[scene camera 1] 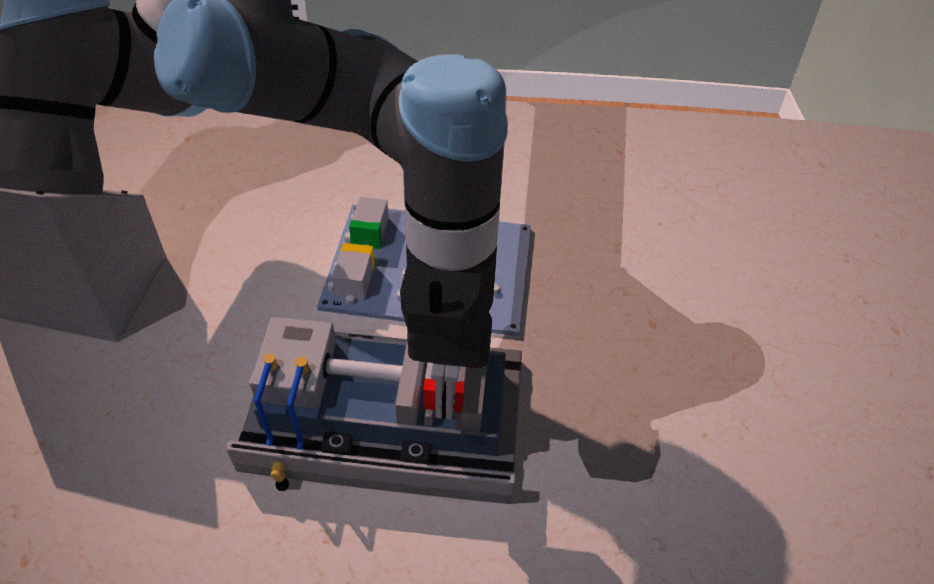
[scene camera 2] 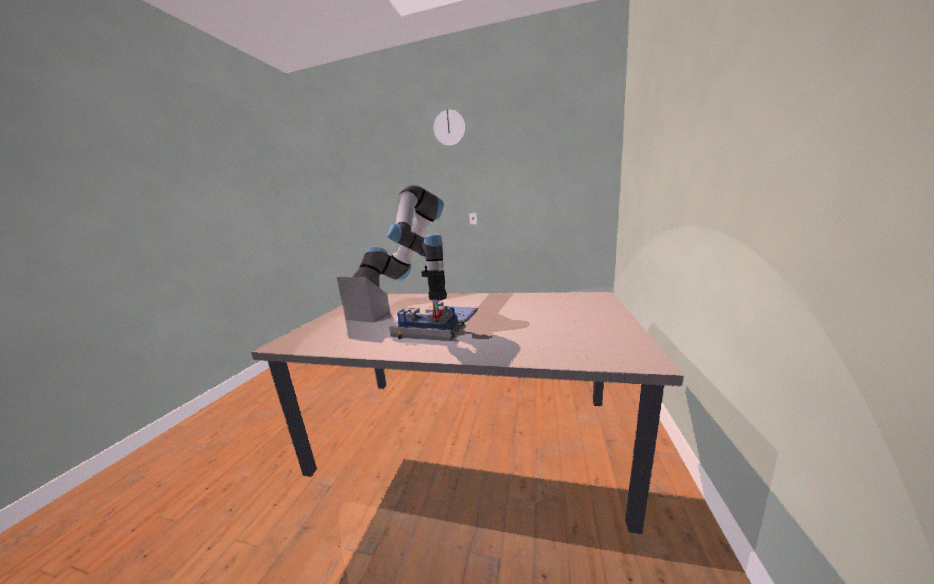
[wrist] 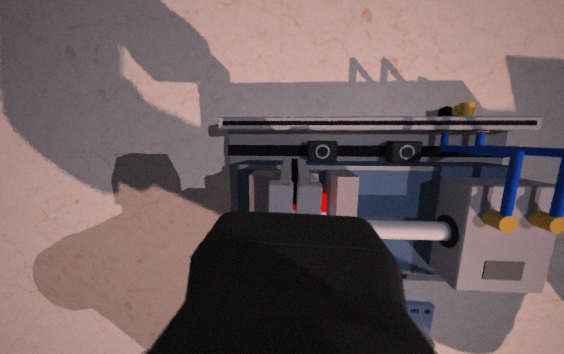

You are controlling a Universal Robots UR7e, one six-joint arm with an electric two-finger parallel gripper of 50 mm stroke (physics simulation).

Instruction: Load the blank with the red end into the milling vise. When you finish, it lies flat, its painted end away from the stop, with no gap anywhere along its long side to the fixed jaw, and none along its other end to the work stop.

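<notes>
The blank with the red end (scene camera 1: 429, 394) (scene camera 2: 437, 314) (wrist: 324, 201) is between the vise jaws, its red end toward the front rail. Red shows on both sides of my fingers in scene camera 1. My gripper (scene camera 1: 444, 411) (scene camera 2: 436, 307) (wrist: 293, 172) is shut and empty, pointing down in front of or on the blank; contact is unclear. The milling vise (scene camera 1: 365, 399) (wrist: 385, 200) has a moving jaw (scene camera 1: 409, 398) (wrist: 345, 195) on a rod and a fixed jaw (scene camera 1: 472, 398) (wrist: 257, 195). The fingers hide the blank's middle. Its far end, the work stop and any gaps are hidden.
A blue tray (scene camera 1: 516, 275) behind the vise holds a green-ended blank (scene camera 1: 368, 223) and a yellow-ended blank (scene camera 1: 354, 272). The grey actuator block (scene camera 1: 296, 351) (wrist: 505, 240) has blue hoses (scene camera 1: 294, 392) (wrist: 512, 185) at its front. A rail (scene camera 1: 371, 475) (wrist: 380, 122) runs along the vise's front.
</notes>
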